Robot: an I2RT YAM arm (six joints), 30 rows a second.
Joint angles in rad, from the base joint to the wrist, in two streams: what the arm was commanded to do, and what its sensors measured. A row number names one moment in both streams.
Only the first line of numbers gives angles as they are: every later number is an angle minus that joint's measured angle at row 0.
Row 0, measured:
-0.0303 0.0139 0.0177 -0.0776 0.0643 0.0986
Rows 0 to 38, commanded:
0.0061 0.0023 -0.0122 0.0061 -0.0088 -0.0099
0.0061 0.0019 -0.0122 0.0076 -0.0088 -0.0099
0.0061 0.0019 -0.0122 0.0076 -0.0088 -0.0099
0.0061 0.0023 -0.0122 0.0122 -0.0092 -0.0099
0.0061 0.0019 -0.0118 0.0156 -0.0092 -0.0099
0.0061 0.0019 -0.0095 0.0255 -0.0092 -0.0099
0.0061 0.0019 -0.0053 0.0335 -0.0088 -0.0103
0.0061 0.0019 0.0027 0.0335 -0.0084 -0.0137
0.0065 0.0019 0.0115 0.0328 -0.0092 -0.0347
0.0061 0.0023 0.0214 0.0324 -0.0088 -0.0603
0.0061 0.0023 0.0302 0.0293 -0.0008 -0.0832
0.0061 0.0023 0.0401 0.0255 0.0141 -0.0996
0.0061 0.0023 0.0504 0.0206 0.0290 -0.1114
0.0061 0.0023 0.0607 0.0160 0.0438 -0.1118
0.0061 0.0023 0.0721 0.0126 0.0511 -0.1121
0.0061 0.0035 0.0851 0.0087 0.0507 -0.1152
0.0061 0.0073 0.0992 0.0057 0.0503 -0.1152
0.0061 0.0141 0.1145 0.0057 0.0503 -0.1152
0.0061 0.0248 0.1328 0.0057 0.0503 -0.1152
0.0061 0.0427 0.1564 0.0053 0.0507 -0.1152
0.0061 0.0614 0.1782 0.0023 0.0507 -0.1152
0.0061 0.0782 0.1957 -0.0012 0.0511 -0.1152
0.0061 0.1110 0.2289 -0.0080 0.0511 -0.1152
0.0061 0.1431 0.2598 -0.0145 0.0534 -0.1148
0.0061 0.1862 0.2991 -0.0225 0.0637 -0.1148
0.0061 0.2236 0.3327 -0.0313 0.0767 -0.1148
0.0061 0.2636 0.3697 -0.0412 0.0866 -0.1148
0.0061 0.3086 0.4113 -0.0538 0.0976 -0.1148
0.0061 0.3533 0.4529 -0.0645 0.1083 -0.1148
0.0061 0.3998 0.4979 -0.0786 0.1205 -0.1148
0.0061 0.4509 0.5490 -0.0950 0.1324 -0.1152
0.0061 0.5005 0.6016 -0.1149 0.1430 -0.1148
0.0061 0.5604 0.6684 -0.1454 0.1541 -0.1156
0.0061 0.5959 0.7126 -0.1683 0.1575 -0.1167
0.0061 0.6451 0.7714 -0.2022 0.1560 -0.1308
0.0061 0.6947 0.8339 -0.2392 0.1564 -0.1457
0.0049 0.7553 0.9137 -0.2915 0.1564 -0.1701
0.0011 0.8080 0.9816 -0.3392 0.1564 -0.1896
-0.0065 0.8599 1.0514 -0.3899 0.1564 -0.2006
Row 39, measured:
-0.0004 0.7233 0.8576 -0.3052 0.1320 -0.1327
